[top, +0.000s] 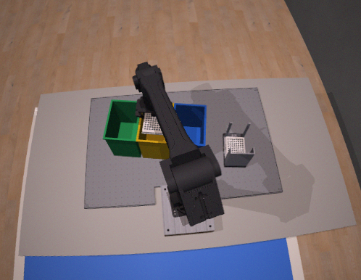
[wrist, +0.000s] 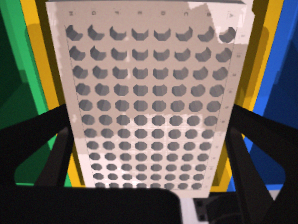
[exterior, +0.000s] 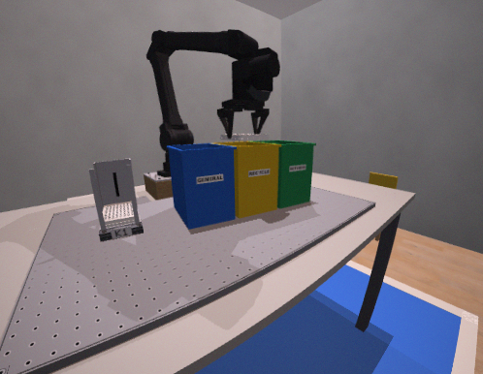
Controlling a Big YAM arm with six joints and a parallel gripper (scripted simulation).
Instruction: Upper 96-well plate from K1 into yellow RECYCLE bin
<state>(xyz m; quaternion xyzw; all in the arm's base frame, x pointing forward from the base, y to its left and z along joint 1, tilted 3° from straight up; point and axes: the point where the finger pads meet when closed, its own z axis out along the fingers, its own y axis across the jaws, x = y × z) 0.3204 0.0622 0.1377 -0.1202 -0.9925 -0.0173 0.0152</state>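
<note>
Right now my hand is right at the 96-well plate. Also, from my hand: blue general bin 130 mm to the right, 110 mm below, 40 mm behind; then green bin 130 mm to the left, 110 mm below, 30 mm ahead; then yellow recycle bin 110 mm below.
</note>
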